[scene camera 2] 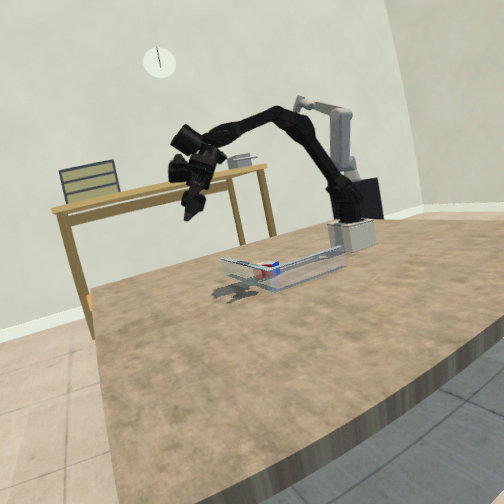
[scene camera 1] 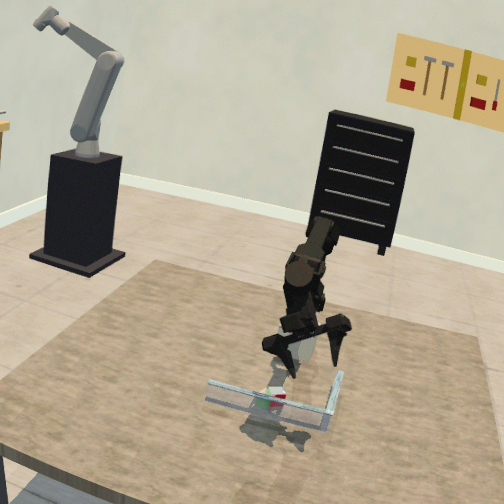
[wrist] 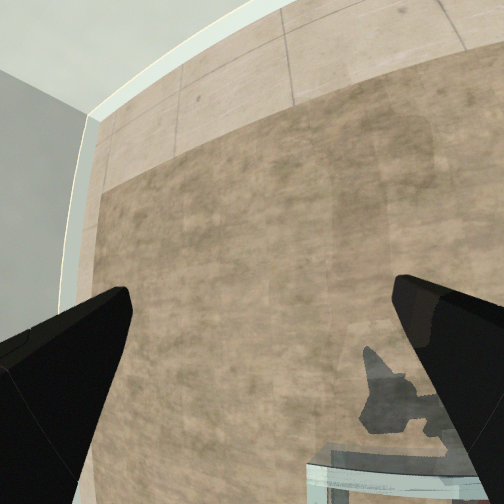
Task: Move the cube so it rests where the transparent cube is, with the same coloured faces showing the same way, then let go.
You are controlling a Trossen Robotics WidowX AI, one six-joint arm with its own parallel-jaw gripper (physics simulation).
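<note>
The cube (scene camera 1: pixel 270 401) with red, green and white faces sits on the table inside the corner of a low metal L-shaped rail (scene camera 1: pixel 300 405); it also shows in scene camera 2 (scene camera 2: pixel 267 268). I cannot make out a separate transparent cube. My gripper (scene camera 1: pixel 313 352) hangs open and empty above the cube, clear of it, and is seen high over the table in scene camera 2 (scene camera 2: pixel 190 205). In the wrist view its two black fingers (wrist: pixel 260 390) are spread wide with only table between them.
The rail's edge (wrist: pixel 400 480) shows at the bottom of the wrist view, beside the gripper's shadow (wrist: pixel 395 395). A black drawer cabinet (scene camera 1: pixel 366 180) and a second grey arm on a black pedestal (scene camera 1: pixel 82 150) stand behind the table. A wooden desk (scene camera 2: pixel 160 200) stands by the wall.
</note>
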